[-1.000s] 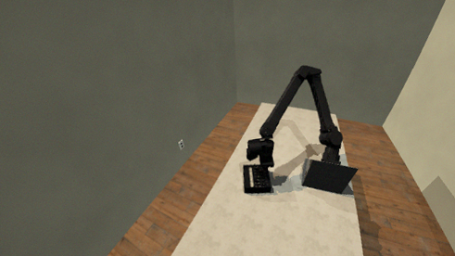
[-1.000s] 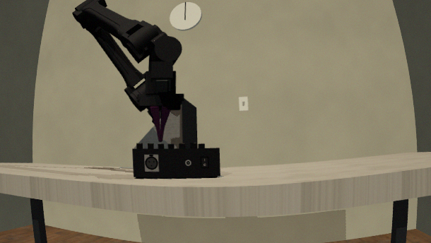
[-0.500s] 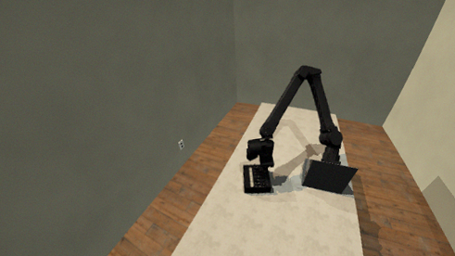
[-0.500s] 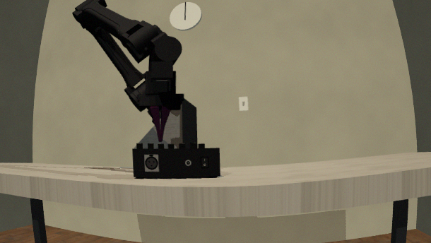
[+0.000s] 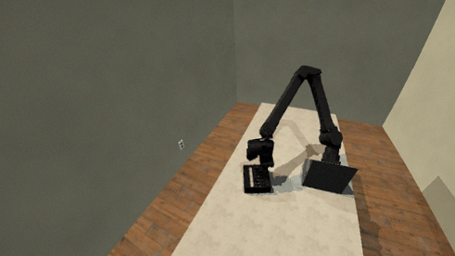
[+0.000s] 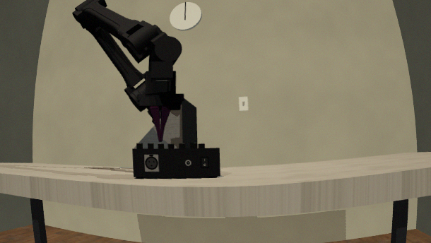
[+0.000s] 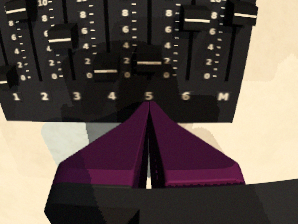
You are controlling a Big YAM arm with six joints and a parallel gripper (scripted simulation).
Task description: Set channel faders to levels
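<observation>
Right now the channel 5 fader is 20 mm below my hand, 20 mm ahead of it and 10 mm to the left of it. Also, from my hand: channel 6 fader: 50 mm ahead, 20 mm below; then channel 4 fader: 30 mm to the left, 20 mm below, 10 mm ahead; then fader 3: 60 mm to the left, 20 mm below, 20 mm ahead.
</observation>
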